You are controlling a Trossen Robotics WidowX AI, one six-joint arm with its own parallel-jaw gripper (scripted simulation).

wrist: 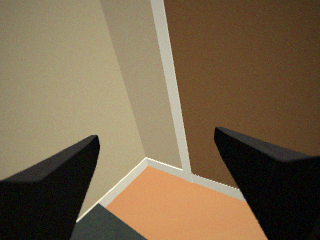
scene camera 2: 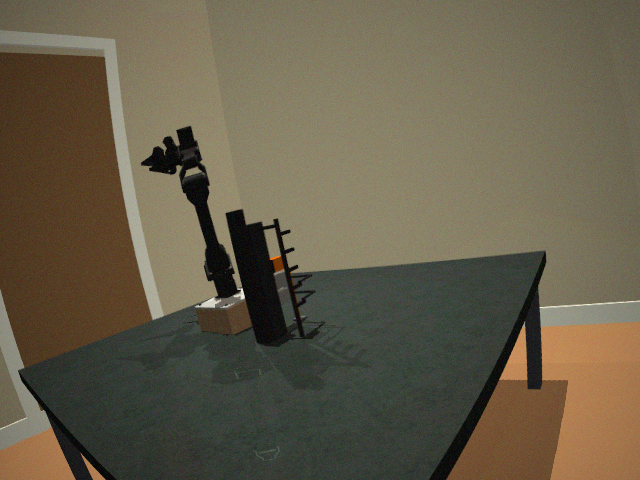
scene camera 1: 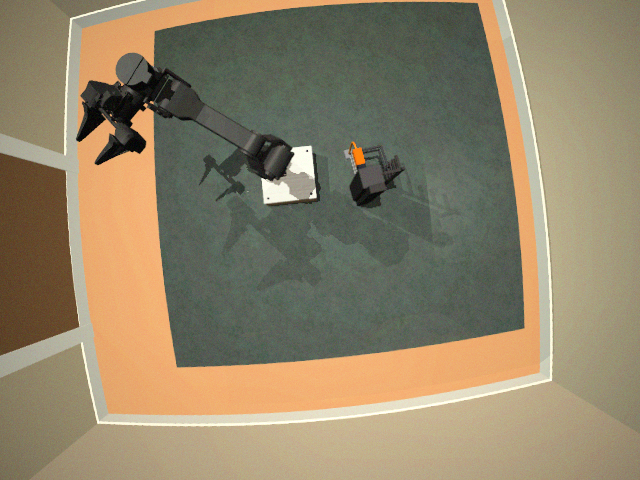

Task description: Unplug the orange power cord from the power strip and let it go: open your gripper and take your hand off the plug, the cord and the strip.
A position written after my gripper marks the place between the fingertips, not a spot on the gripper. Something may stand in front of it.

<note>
My gripper [scene camera 1: 86, 152] is open and holds nothing. Further things: a dark upright block [scene camera 2: 236, 223].
My gripper shows as well in the wrist view [wrist: 157, 136] and in scene camera 2 [scene camera 2: 145, 167].
</note>
